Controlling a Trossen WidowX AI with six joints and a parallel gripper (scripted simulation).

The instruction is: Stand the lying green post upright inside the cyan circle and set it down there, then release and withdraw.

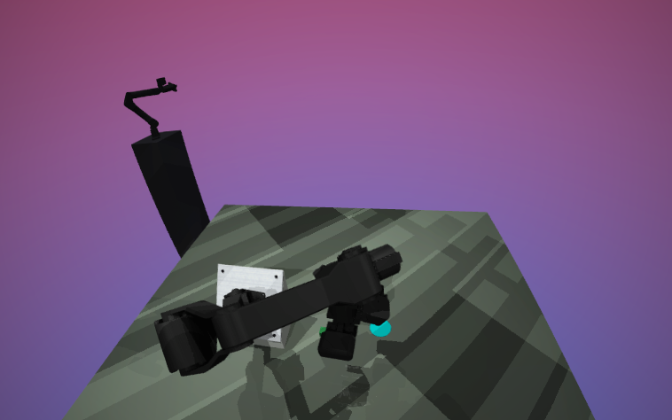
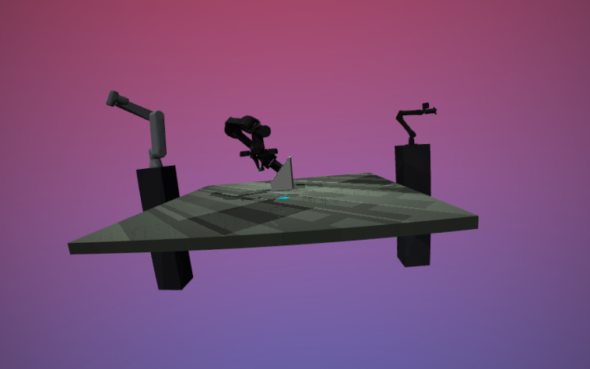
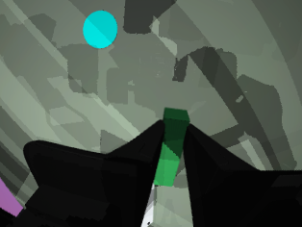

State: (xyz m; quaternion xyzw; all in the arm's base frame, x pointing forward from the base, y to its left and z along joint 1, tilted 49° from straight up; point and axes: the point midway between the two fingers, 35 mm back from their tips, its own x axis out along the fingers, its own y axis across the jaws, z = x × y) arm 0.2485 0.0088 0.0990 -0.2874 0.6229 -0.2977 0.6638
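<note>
Right now my gripper tip is 20 mm past the green post. From my gripper tip the other things lie so: cyan circle 80 mm ahead, 120 mm to the left, 140 mm below.
</note>
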